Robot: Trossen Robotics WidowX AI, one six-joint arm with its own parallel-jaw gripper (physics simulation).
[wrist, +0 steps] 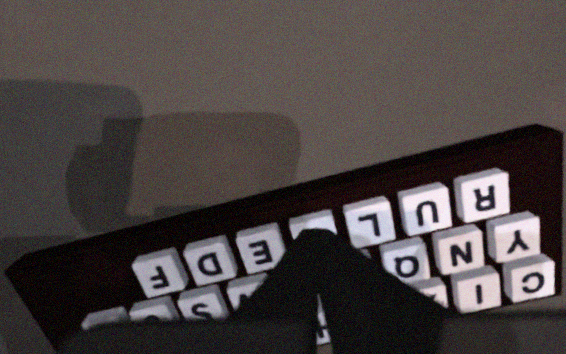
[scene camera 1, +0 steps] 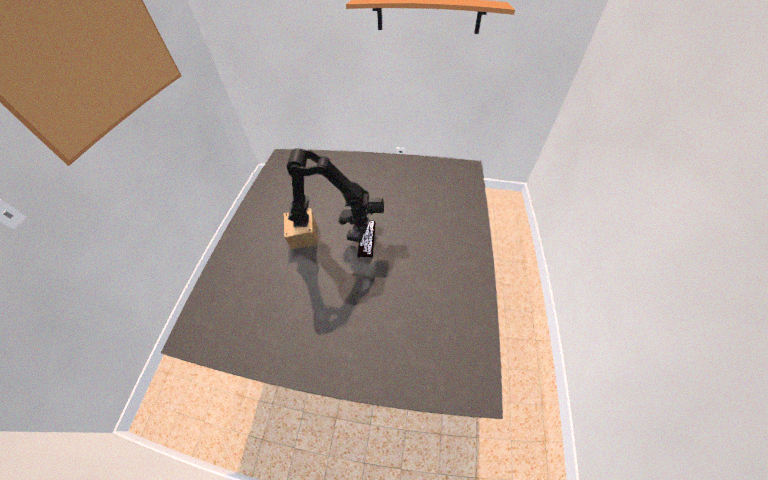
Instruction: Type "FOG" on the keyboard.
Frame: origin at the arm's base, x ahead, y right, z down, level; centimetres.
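Where they show: gripper, fingertip midpoint: (wrist: 314,241) (scene camera 1: 362,234); arm's base at its link origin: (scene camera 1: 301,220).
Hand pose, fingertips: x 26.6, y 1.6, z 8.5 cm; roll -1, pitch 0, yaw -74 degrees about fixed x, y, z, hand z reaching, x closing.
Things, the pixels of their top centre, and the offset from my fingertips. Level surfaces: height alone.
- dark keyboard at its top centre: (wrist: 289,293) (scene camera 1: 366,236) dy +1.4, dx +1.7, dz +0.0 cm
- E key at its top centre: (wrist: 262,252) dy +1.8, dx -0.1, dz +0.0 cm
- L key at its top centre: (wrist: 371,226) dy -1.9, dx +0.0, dz +0.0 cm
- F key at its top centre: (wrist: 158,277) dy +5.4, dx -0.3, dz +0.0 cm
- large dark table top at its surface level: dz +1.7 cm
The dark keyboard (scene camera 1: 365,254) (wrist: 320,194) with white letter keys lies slantwise, its letters upside down in the wrist view. My gripper (scene camera 1: 360,232) (wrist: 314,241) is shut and empty. Its tips cover most of the key (wrist: 314,221) between the E key (wrist: 260,248) and the L key (wrist: 370,223), hiding that key's letter. I cannot tell whether they touch it. The F key (wrist: 160,272) shows uncovered at the left end of that row. No O can be read; the fingers and gripper body hide parts of the other two rows.
The keyboard rests on a large dark table top (scene camera 1: 430,322). The arm's base stands on a wooden block (scene camera 1: 300,233) left of the keyboard in the scene view. A wall shelf (scene camera 1: 430,5) hangs high at the back. Arm shadows fall across the table.
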